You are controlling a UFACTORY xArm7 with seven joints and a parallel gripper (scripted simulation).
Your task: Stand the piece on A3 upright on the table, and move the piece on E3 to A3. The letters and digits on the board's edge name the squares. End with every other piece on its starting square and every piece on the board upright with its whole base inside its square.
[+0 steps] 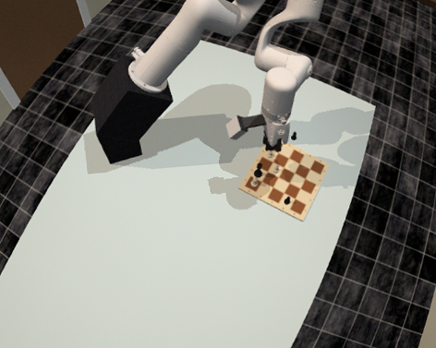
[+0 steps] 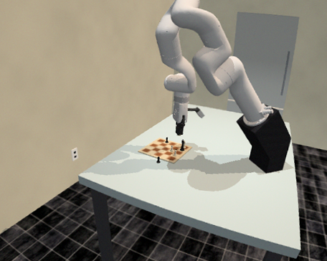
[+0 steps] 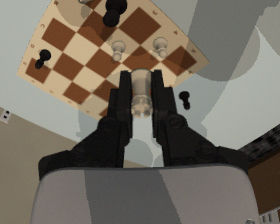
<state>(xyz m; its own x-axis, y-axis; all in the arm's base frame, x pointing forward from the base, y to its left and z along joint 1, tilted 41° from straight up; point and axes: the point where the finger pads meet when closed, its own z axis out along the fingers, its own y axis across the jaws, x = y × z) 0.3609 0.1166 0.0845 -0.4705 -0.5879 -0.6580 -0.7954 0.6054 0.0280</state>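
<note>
Right now my hand is 100 mm above the tall black piece and 40 mm to the left of it. Round my hand: white piece: 10 mm below; chessboard: 130 mm below, 70 mm ahead, 20 mm to the left.
</note>
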